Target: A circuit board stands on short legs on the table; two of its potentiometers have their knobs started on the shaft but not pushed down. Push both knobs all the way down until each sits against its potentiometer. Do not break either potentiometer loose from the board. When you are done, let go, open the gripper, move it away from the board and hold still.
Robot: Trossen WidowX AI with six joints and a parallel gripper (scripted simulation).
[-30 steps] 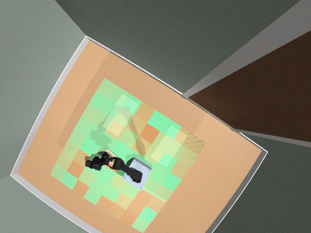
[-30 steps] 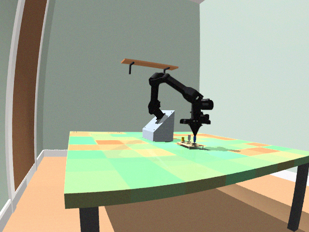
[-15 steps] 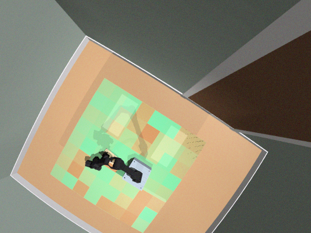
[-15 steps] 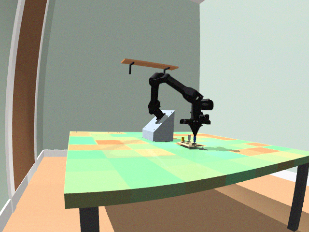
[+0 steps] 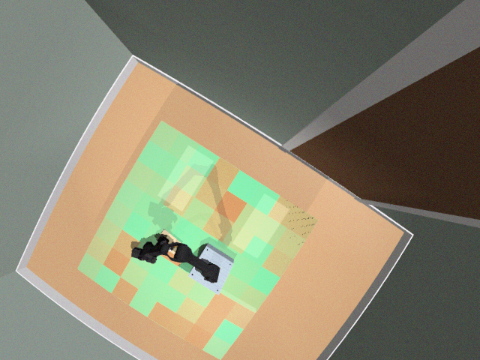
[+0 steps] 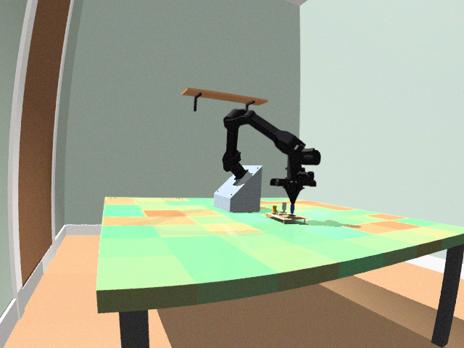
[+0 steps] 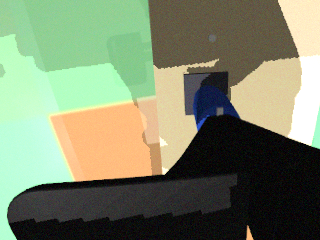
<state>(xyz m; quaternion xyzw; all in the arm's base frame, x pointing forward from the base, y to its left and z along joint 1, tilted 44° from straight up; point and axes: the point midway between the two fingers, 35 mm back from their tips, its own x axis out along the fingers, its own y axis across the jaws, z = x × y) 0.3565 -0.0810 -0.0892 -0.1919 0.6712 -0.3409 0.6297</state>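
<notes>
My gripper tip is now 1 cm above the blue knob. Also, from my gripper tip: white knob (6 cm behind, 1 cm to the left, 1 cm below).
</notes>
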